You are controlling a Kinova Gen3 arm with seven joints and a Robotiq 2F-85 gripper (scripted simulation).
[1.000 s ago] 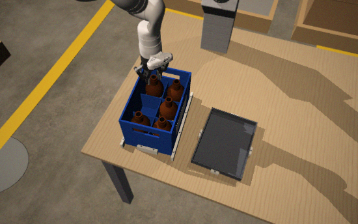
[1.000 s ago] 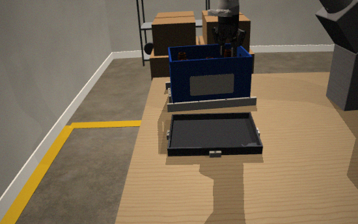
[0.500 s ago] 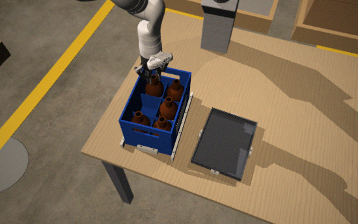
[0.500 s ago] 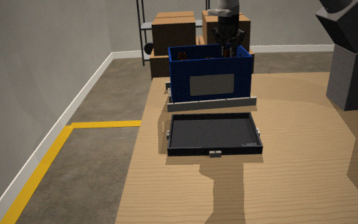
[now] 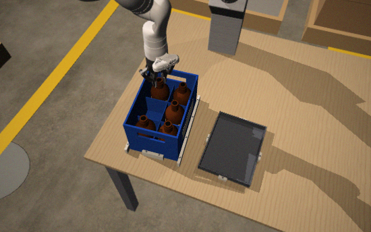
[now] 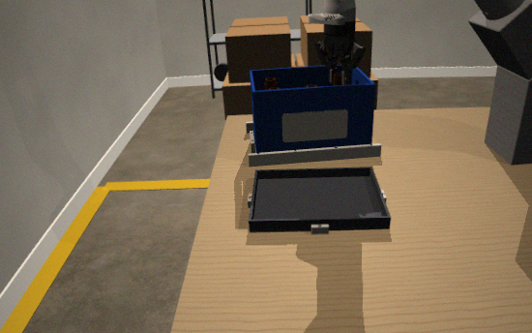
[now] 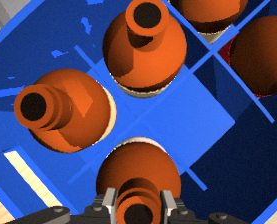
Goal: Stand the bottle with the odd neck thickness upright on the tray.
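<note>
My gripper is now 7 cm short of the blue crate, 6 cm to the right of it and 7 cm above it. From my hand the other things lie so: dark grey tray 2 cm ahead, 34 cm to the left, 14 cm below.
</note>
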